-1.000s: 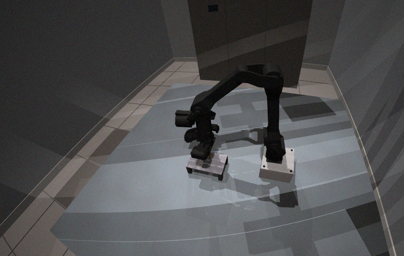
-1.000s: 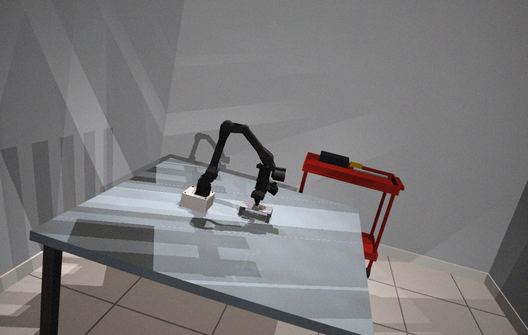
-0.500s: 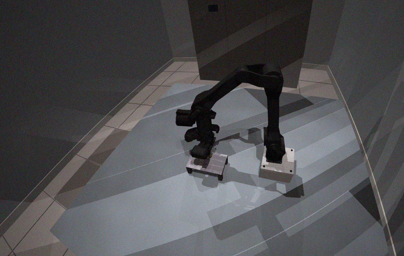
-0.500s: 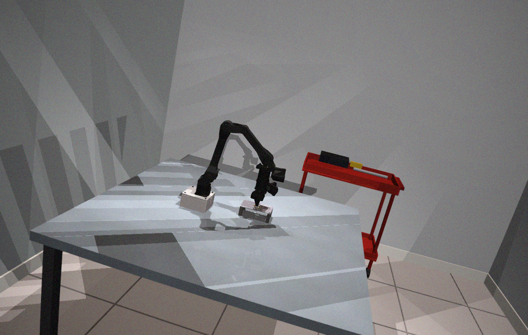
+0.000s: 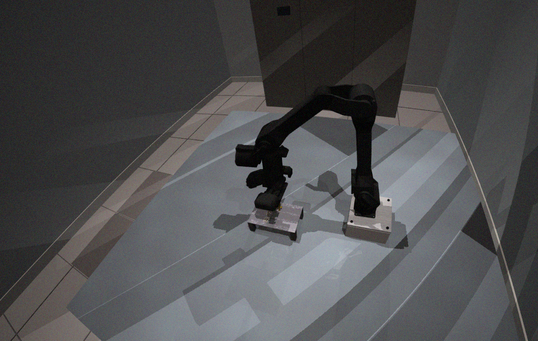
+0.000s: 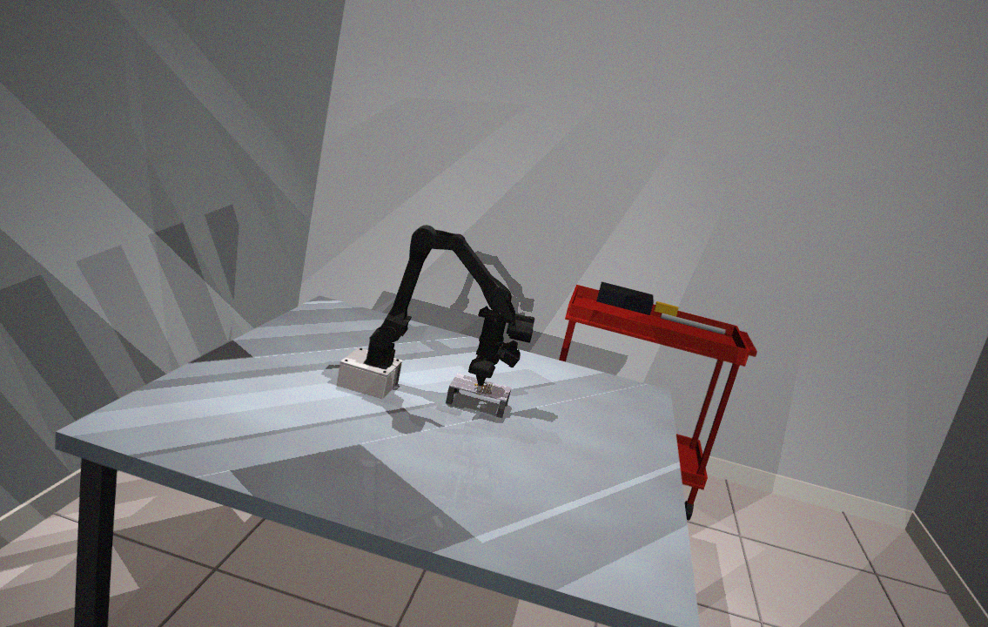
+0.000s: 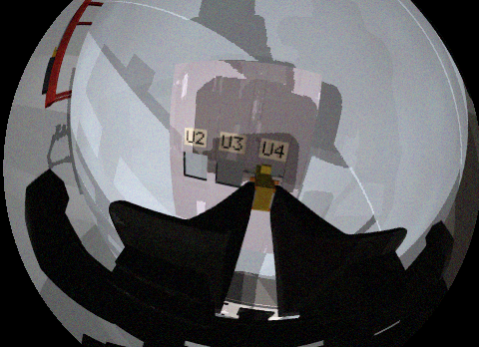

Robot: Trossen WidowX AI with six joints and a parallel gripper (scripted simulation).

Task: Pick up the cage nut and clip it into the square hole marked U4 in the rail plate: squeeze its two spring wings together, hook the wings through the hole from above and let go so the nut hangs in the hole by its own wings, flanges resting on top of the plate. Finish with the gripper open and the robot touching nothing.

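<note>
Now: the cage nut 1 cm below my gripper tip.
</note>
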